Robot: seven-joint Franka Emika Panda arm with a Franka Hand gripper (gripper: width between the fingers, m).
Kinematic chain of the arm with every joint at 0, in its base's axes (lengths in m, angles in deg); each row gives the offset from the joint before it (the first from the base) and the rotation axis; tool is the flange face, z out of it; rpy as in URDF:
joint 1: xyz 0 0 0.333 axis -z
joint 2: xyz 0 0 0 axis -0.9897 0.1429 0
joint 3: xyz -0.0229 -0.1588 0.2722 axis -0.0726 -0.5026 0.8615
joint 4: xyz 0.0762 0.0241 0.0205 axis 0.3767 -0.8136 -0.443
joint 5: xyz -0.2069 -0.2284 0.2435 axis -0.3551 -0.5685 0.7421
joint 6: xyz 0 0 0 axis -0.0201 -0.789 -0.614
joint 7: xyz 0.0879 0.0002 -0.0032 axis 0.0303 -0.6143 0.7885
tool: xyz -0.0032 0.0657 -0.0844 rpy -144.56 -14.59 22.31
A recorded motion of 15 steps. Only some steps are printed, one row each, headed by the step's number.
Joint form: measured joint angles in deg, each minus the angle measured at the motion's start. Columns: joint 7, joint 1, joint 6, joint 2, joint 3, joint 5, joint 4.
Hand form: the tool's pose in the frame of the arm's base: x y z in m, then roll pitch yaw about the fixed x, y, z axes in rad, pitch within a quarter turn. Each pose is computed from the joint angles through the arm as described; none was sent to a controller.
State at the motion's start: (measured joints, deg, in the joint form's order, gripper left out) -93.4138 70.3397 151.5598 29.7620 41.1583 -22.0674 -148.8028
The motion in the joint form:
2: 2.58 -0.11 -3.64 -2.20 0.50 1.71 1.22
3: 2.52 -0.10 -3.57 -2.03 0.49 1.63 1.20
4: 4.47 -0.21 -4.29 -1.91 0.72 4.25 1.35
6: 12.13 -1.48 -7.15 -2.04 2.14 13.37 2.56
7: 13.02 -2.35 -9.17 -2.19 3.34 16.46 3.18
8: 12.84 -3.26 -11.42 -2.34 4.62 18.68 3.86
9: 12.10 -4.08 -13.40 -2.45 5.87 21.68 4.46
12: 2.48 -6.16 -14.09 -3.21 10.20 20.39 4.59
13: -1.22 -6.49 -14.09 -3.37 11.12 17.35 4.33
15: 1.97 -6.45 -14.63 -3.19 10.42 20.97 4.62
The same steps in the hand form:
2: 0.5080 -0.0939 0.3882 2.6962 -0.4435 -0.6518
3: 0.5082 -0.0939 0.3867 2.6939 -0.4427 -0.6505
4: 0.5078 -0.0907 0.3853 2.7041 -0.4052 -0.6551
6: 0.5099 -0.0656 0.3898 2.7509 -0.2800 -0.6273
7: 0.5102 -0.0474 0.3927 2.7665 -0.2422 -0.6274
8: 0.5098 -0.0286 0.3962 2.7729 -0.2151 -0.6310
9: 0.5085 -0.0096 0.3986 2.7914 -0.1838 -0.6521
12: 0.5053 0.0452 0.4065 2.8134 -0.2602 -0.6918
13: 0.5041 0.0534 0.4072 2.7990 -0.3148 -0.6960
15: 0.5038 0.0496 0.4057 2.8133 -0.2531 -0.6999

